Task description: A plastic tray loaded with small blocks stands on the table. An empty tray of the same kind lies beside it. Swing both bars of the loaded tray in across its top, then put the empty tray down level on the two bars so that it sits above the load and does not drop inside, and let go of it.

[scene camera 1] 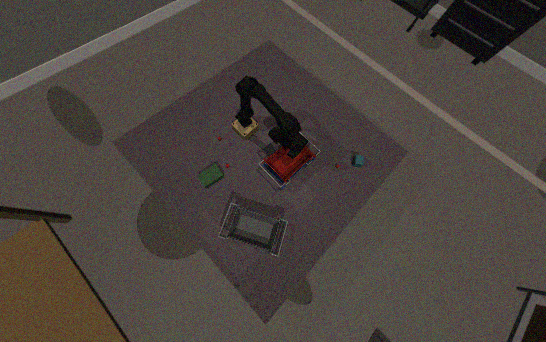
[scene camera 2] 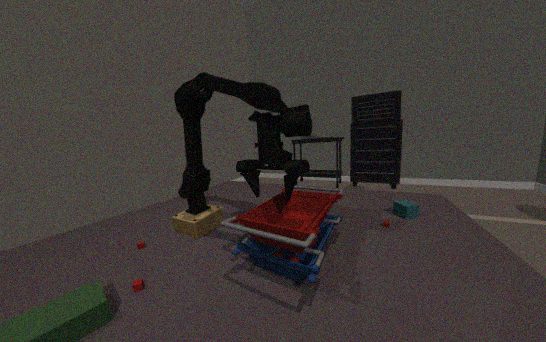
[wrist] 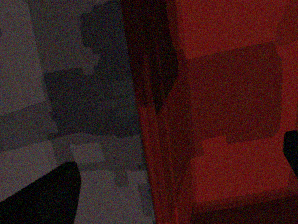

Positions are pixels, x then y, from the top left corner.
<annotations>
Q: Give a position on a red tray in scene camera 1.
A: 284, 166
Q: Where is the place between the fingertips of my gripper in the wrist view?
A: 183, 158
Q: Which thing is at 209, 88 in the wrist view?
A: A red tray.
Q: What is my gripper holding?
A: Nothing.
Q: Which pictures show the red tray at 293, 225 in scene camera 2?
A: Scene camera 1, scene camera 2 and the wrist view: all of them.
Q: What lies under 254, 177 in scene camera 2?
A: My gripper.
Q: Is my gripper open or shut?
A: Open.
</annotations>
